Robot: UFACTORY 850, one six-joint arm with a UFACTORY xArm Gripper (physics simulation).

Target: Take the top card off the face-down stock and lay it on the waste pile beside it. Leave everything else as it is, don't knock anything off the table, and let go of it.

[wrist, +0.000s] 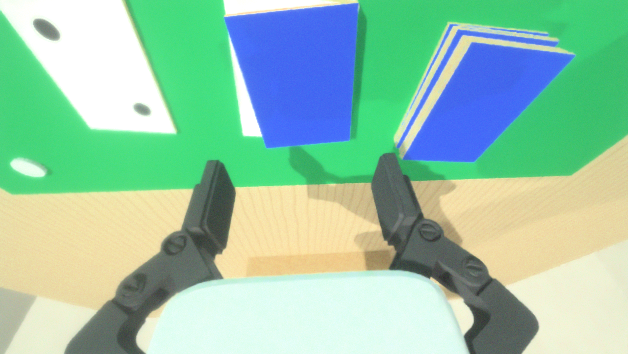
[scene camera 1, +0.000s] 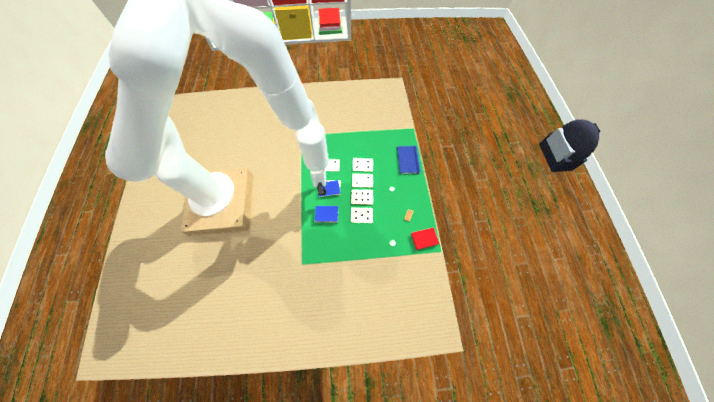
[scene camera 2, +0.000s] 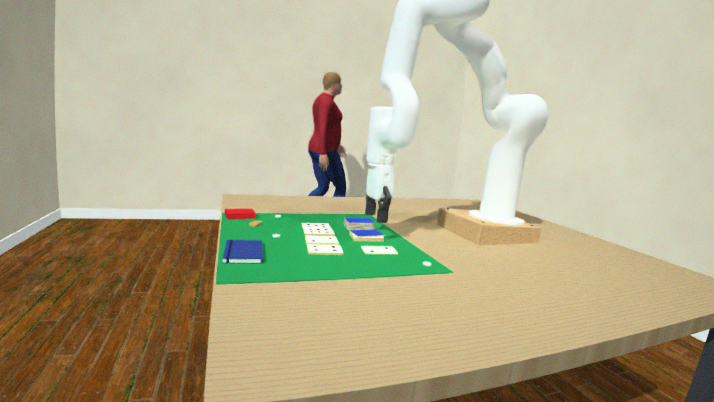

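The face-down stock [scene camera 1: 326, 214] [scene camera 2: 359, 221] [wrist: 492, 102] is a slightly uneven pile of blue-backed cards near the mat's robot-side edge. Beside it, a blue-backed card [scene camera 1: 332, 188] [scene camera 2: 367, 233] [wrist: 305, 75] lies face down on the waste pile [scene camera 2: 367, 238] [wrist: 244, 100], turned a little so that white card shows along its left and far edges in the wrist view. My gripper [scene camera 2: 377, 215] [wrist: 303, 172] is open and empty, above the mat's edge on the robot side of the waste pile, apart from both piles. In scene camera 1 the gripper [scene camera 1: 321, 189] partly hides the waste pile.
A green mat [scene camera 1: 345, 247] [scene camera 2: 290, 272] bears a column of face-up cards [scene camera 1: 362, 197] [scene camera 2: 322, 240], another face-up card [scene camera 2: 379, 250] [wrist: 100, 75], a blue book [scene camera 1: 408, 160] [scene camera 2: 244, 251], a red box [scene camera 1: 425, 238] [scene camera 2: 240, 214], a small orange block [scene camera 1: 409, 215] [scene camera 2: 255, 223] and white discs.
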